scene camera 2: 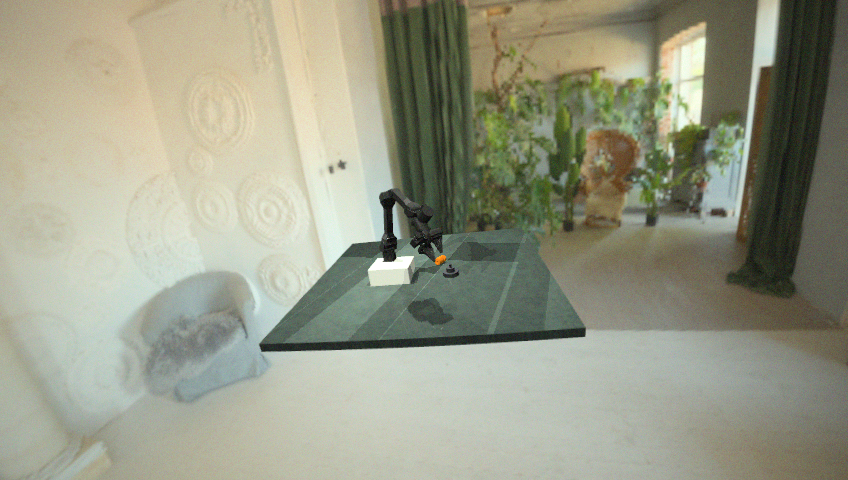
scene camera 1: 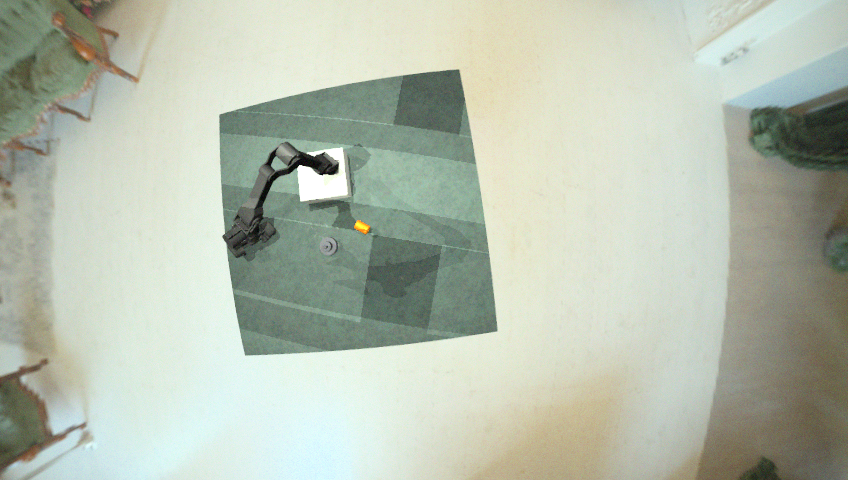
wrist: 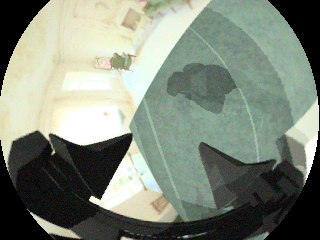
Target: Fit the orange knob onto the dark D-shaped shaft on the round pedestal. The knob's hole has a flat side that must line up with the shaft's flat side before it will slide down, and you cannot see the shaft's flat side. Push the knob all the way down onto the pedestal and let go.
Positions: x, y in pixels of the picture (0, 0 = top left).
Labels:
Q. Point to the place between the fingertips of my gripper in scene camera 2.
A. At 438, 257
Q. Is my gripper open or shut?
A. Open.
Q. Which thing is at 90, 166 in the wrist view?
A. My gripper.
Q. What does my gripper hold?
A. Nothing.

